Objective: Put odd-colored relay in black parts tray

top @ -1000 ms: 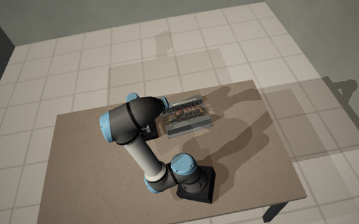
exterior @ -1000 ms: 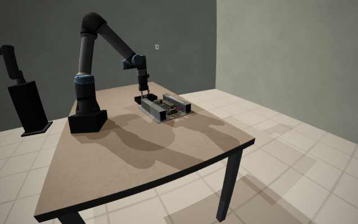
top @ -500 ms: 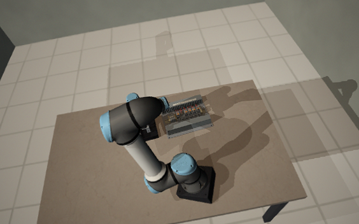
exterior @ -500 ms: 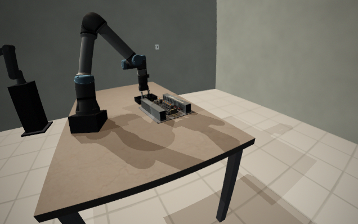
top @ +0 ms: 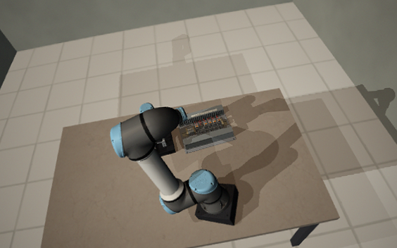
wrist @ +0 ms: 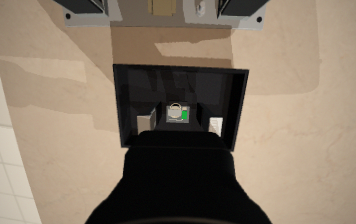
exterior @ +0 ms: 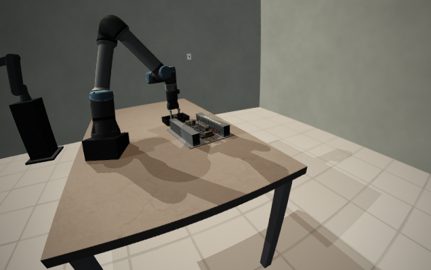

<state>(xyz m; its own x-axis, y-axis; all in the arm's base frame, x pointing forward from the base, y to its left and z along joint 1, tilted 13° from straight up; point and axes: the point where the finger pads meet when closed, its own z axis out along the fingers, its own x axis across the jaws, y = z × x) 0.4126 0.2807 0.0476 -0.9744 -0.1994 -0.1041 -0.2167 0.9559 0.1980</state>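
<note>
Right now my hand is 10 mm above the relay. From my hand the other things lie so: black parts tray (20 mm below); relay panel (80 mm ahead, 260 mm to the right, 10 mm below).
</note>
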